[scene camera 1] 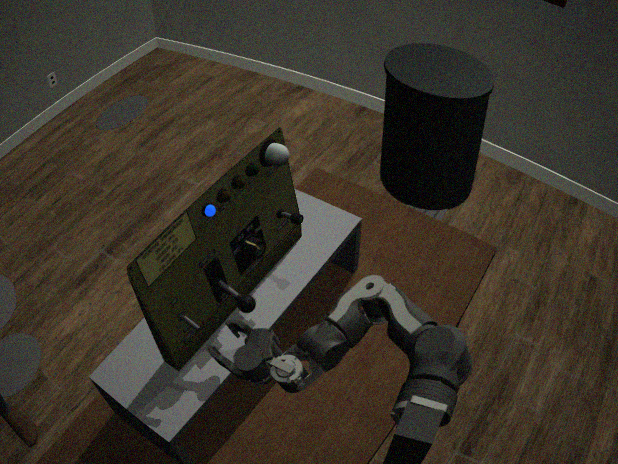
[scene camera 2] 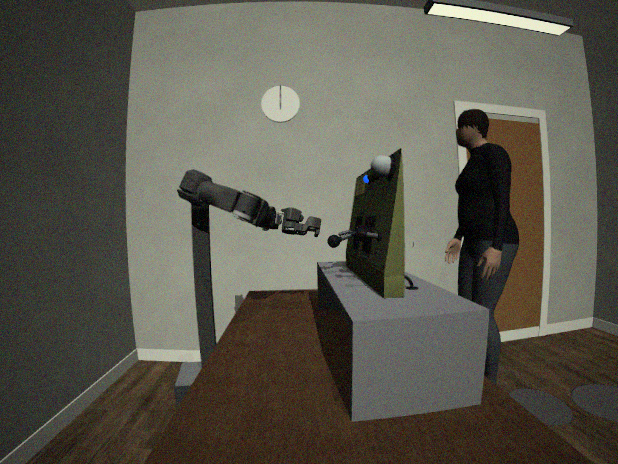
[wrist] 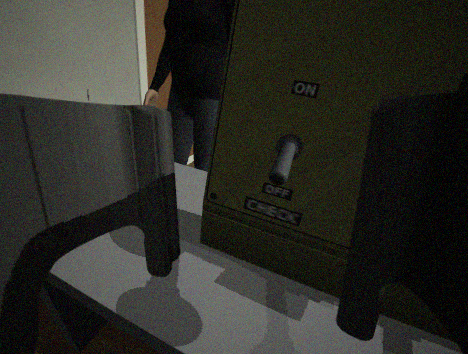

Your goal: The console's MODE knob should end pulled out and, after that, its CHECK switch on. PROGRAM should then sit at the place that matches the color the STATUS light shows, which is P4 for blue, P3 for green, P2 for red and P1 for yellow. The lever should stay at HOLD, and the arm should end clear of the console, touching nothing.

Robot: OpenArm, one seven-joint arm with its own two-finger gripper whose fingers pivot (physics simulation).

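Observation:
The olive console (scene camera 1: 172,300) (scene camera 2: 394,250) (wrist: 330,130) stands upright on a grey block. Its CHECK switch (scene camera 1: 190,321) (wrist: 285,162) tilts down toward OFF. The MODE knob (scene camera 1: 291,217) stands out from the panel on a shaft. The blue MODE lamp (scene camera 1: 210,210) (scene camera 2: 366,179) is lit. The STATUS light (scene camera 1: 276,154) (scene camera 2: 381,165) is a pale grey dome, showing no colour. PROGRAM's yellow pointer (scene camera 1: 252,244) shows, its labels unreadable. The lever's ball (scene camera 1: 245,303) (scene camera 2: 334,241) is low, at the HOLD end. My gripper (scene camera 1: 223,339) (scene camera 2: 318,229) (wrist: 253,200) is open and empty, before CHECK and apart from it.
The lever sticks out close to my gripper in scene camera 1. The grey block (scene camera 1: 327,212) (scene camera 2: 415,365) extends in front of the console. A person (scene camera 2: 485,200) (wrist: 192,65) stands behind the console. A black cylinder (scene camera 1: 432,135) stands on the floor beyond the mat (scene camera 1: 400,240).

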